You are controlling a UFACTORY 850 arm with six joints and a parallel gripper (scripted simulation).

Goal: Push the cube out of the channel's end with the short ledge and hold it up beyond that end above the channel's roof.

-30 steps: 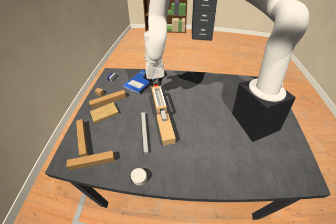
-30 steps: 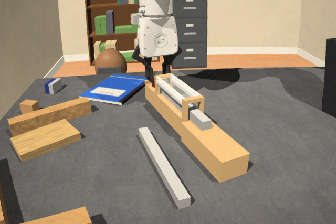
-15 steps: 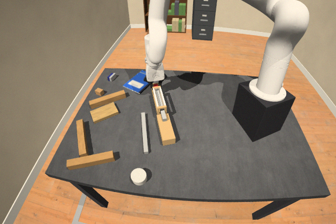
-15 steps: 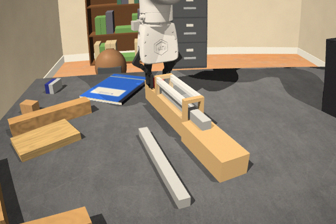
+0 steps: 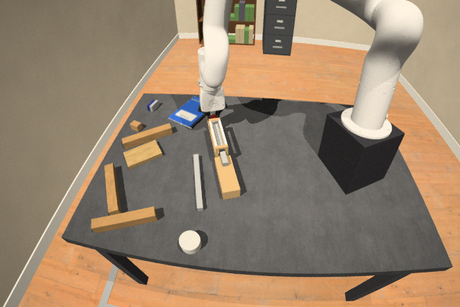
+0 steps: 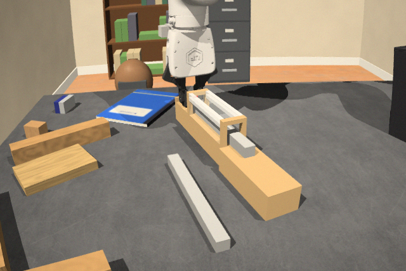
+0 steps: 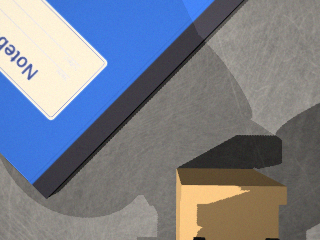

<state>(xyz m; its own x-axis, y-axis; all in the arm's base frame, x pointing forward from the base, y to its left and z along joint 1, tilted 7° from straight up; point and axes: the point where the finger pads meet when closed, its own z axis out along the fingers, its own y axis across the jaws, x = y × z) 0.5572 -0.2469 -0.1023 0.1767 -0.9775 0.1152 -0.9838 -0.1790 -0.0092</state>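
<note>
My hand is 10 mm above the red cube. From my hand the other things lie so: tan wooden channel: 20 mm behind, 130 mm to the left, 10 mm below; wooden bar: 300 mm ahead, 50 mm to the left, 50 mm below; long grey stick: 60 mm ahead, 290 mm to the left, 60 mm below.
</note>
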